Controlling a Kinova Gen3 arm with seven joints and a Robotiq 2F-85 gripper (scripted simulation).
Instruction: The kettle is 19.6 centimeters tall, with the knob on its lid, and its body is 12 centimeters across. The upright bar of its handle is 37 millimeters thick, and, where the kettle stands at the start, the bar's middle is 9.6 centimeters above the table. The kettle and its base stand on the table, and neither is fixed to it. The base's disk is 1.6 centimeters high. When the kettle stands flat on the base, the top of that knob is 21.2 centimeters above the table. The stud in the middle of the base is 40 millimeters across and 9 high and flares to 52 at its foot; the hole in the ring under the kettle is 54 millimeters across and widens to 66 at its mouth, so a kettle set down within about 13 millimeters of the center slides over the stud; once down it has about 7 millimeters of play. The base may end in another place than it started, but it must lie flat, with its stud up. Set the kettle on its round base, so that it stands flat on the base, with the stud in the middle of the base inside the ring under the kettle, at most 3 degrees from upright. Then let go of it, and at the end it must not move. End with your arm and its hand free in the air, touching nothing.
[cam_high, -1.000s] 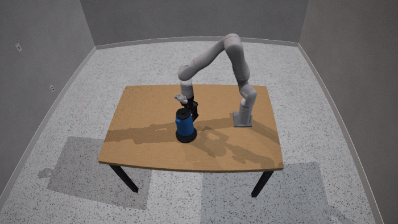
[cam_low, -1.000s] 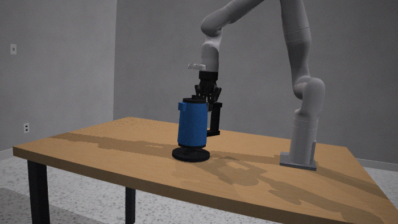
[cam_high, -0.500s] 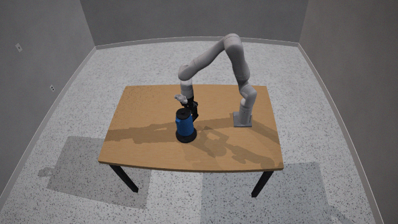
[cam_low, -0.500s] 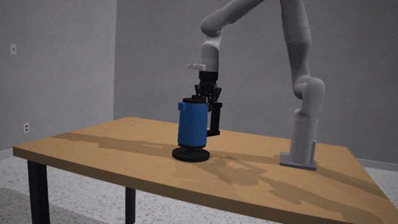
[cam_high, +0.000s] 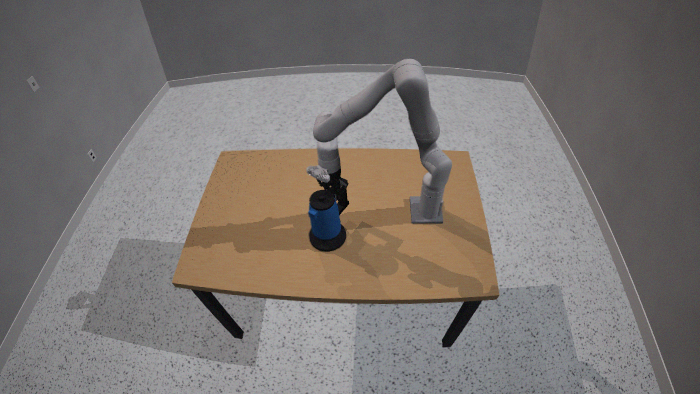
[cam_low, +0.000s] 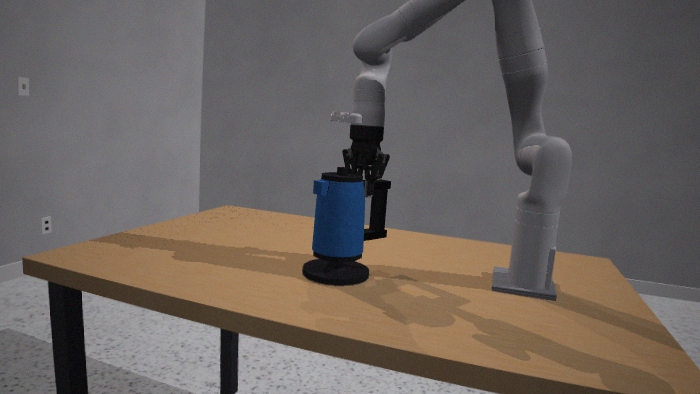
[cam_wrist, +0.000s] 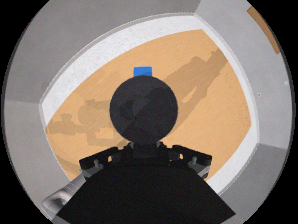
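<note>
Right now the blue kettle is 10 mm ahead of my hand, 20 mm to the left of it and 50 mm below it. From my hand the other things lie so: round black base (30 mm ahead, 50 mm to the left, 180 mm below).
</note>
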